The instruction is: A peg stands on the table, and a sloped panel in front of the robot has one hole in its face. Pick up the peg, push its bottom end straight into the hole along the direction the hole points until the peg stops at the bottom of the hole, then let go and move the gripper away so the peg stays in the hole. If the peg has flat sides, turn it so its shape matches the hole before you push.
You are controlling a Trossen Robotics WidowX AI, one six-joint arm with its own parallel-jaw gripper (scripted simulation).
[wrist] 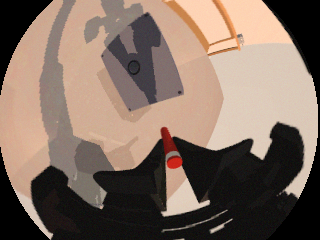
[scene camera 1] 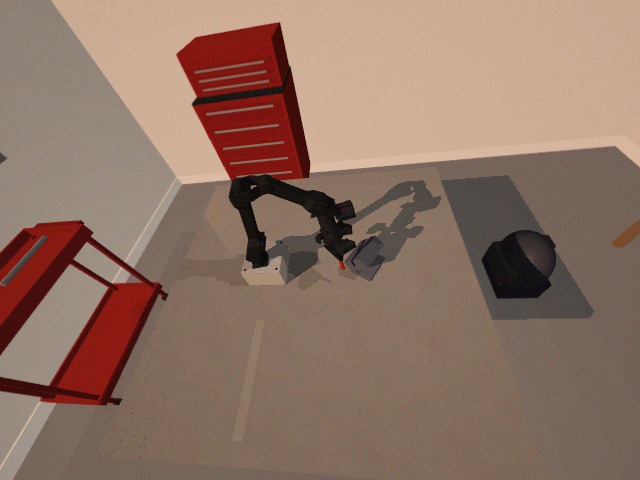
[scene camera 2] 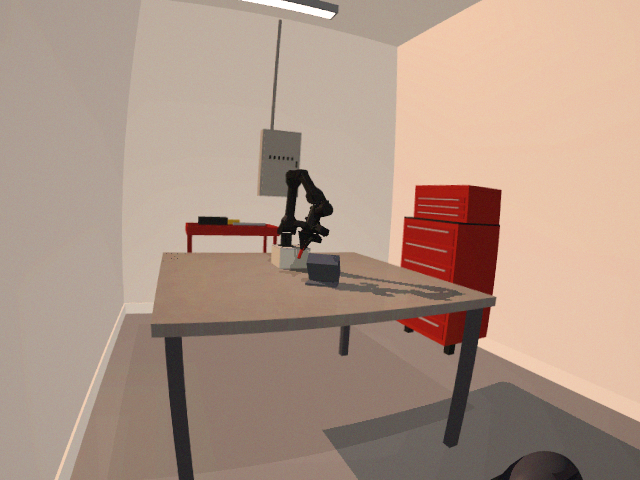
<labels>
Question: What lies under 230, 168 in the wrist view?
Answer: My gripper.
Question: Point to a sloped grey panel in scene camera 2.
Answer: At 325, 267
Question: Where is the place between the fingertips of my gripper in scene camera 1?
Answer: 340, 260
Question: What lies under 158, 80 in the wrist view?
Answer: A sloped grey panel.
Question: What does my gripper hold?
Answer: A red round peg.
</labels>
